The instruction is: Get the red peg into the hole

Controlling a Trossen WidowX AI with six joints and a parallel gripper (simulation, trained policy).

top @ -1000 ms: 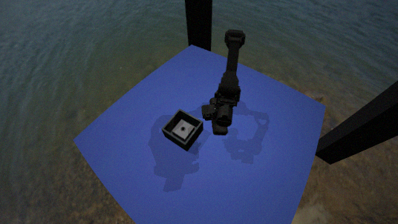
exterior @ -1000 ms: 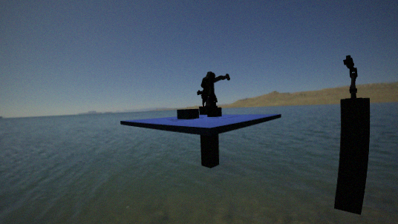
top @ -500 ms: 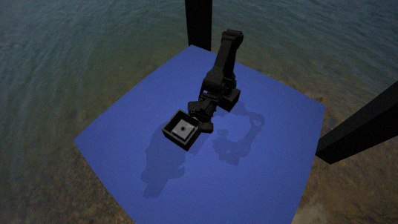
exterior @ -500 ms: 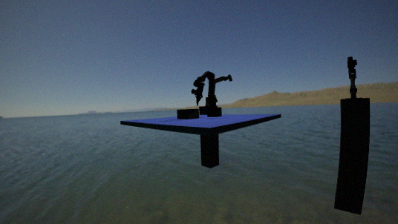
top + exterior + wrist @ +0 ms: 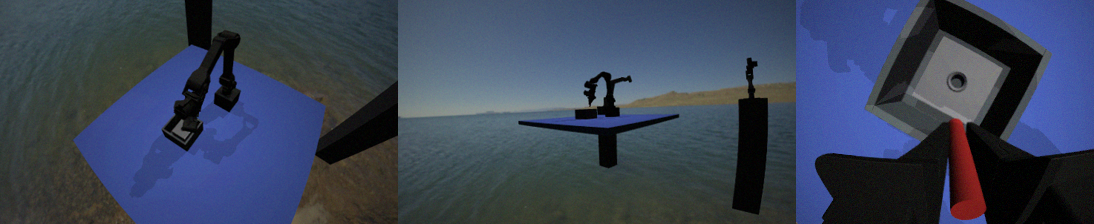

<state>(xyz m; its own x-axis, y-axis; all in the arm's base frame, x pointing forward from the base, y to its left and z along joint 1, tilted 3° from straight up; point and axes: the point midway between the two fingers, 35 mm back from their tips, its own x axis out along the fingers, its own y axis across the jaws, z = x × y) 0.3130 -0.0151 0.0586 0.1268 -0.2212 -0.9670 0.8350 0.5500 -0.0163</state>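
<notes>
The red peg lies 2 cm above my gripper tip, 1 cm to the left of it and 1 cm behind it. From my gripper tip the other things lie so: dark box (12 cm below, 4 cm to the right, 2 cm ahead); then grey plate (10 cm below, 4 cm to the right, 2 cm ahead).
</notes>
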